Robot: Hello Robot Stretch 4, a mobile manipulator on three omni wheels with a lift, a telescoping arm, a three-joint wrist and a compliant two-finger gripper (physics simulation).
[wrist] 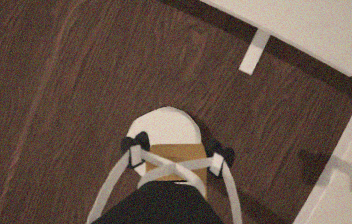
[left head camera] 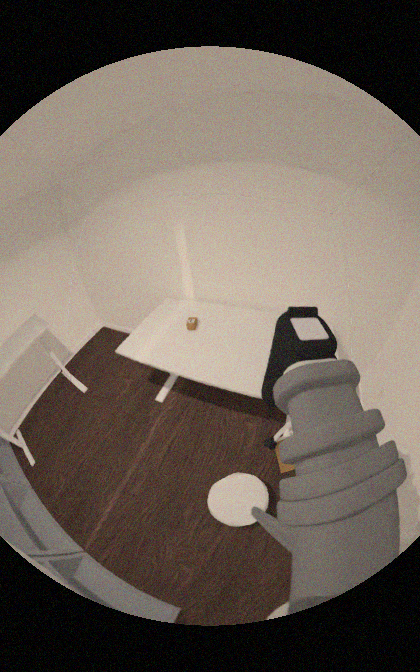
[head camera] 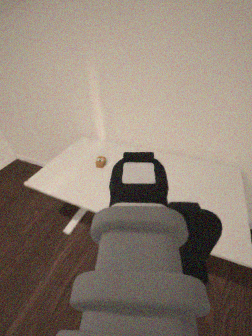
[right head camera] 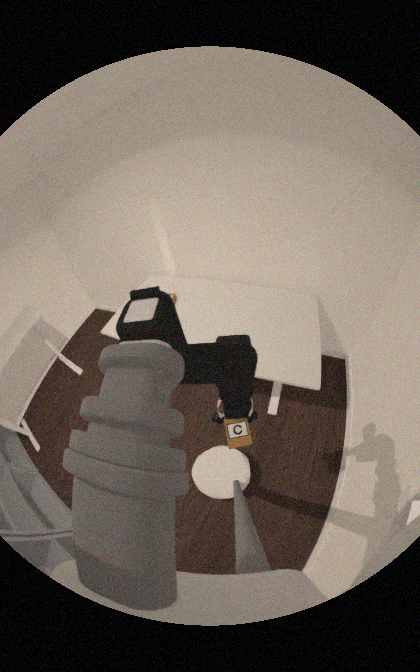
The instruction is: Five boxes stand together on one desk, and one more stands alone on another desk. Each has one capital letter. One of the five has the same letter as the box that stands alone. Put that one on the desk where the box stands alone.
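Frame: origin at the robot's base, x right, y up, z back, level; metres.
Seen in the pictures: gripper, fingertip midpoint: [wrist: 178, 147] [right head camera: 234, 418]; robot's base, origin of the base link: [wrist: 166, 140] [right head camera: 221, 470].
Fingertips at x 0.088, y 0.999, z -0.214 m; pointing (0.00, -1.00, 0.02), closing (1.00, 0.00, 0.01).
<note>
Offsets run from my fingertips to a thing's top centre. Level surfaces: height alone.
An orange-brown box {dz +0.041, dx +0.004, dy +0.050 m} [left head camera: 285, 459] [right head camera: 240, 442] [wrist: 188, 151] with a black capital C on a white label is held between the fingertips of my gripper [right head camera: 235, 416] [wrist: 178, 147], which is shut on it above the floor. In the left head view the arm hides most of it. The box that stands alone {dz -0.926, dx -0.393, dy -0.256 m} [head camera: 101, 161] [left head camera: 192, 323] [right head camera: 174, 298] is small and orange-brown, on the left part of a white desk {dy -0.306 m} [head camera: 60, 175] [left head camera: 230, 345] [right head camera: 290, 330] [wrist: 320, 25]. Its letter is too small to read. The held box is in front of this desk, short of its near edge. The group of boxes does not show.
A white round disc [left head camera: 235, 500] [right head camera: 215, 472] [wrist: 167, 122] is below the held box. Another white desk [left head camera: 25, 380] [right head camera: 25, 365] stands at the left. A grey-blue surface [left head camera: 115, 585] is at the lower left. A wall [right head camera: 385, 390] rises at the right, and one behind the desk.
</note>
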